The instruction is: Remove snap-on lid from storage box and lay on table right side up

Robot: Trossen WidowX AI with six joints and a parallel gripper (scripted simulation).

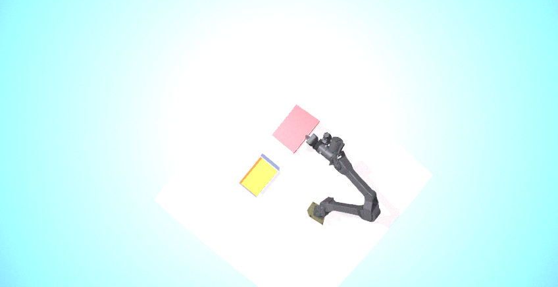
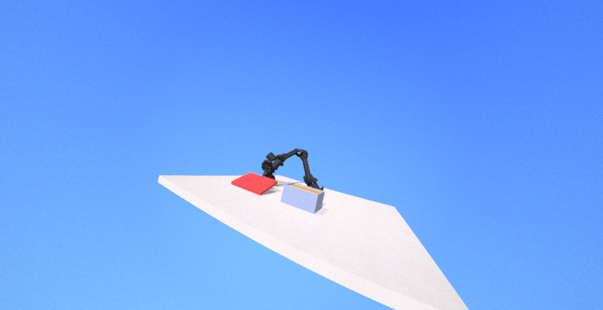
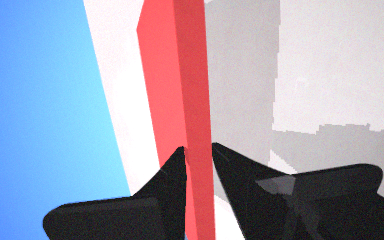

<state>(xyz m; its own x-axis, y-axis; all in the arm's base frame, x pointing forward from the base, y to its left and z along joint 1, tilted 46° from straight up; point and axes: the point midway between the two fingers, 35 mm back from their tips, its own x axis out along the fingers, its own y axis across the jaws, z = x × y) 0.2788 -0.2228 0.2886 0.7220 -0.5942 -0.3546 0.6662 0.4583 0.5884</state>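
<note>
The red lid is 80 mm ahead of my gripper tip, 30 mm below it and 10 mm to the right of it. Also, from my gripper tip: storage box 340 mm to the left, 130 mm ahead, 20 mm below.
</note>
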